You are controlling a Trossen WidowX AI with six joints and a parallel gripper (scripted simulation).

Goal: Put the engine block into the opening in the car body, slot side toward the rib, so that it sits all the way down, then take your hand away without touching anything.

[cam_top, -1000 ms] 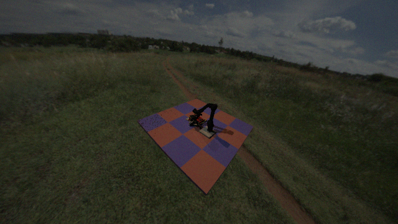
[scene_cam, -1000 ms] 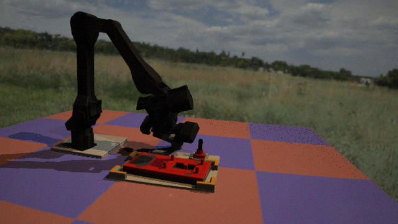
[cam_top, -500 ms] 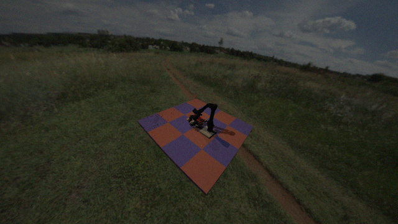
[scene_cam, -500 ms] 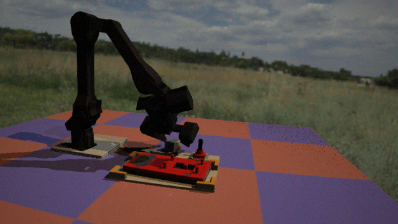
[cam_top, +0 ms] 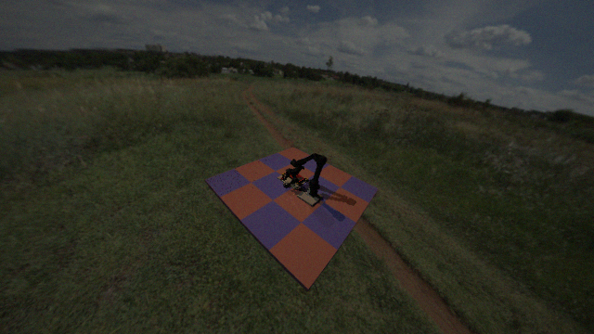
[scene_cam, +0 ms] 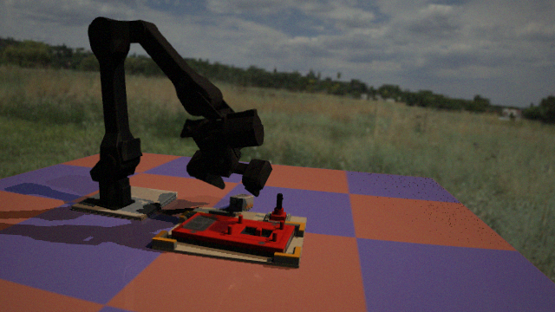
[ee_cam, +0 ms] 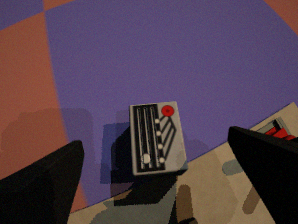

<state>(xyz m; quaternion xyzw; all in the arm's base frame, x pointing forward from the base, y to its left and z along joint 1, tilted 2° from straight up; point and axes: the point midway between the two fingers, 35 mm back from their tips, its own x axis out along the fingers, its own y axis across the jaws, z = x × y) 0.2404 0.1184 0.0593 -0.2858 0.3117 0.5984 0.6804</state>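
Now: gripper tip 3 cm above the engine block and 1 cm to the right of it. From my gripper tip the other things lie so: black lever post: 11 cm ahead, 3 cm to the right, 1 cm below; then tan fixture plate: 14 cm to the right, 7 cm ahead, 3 cm below.
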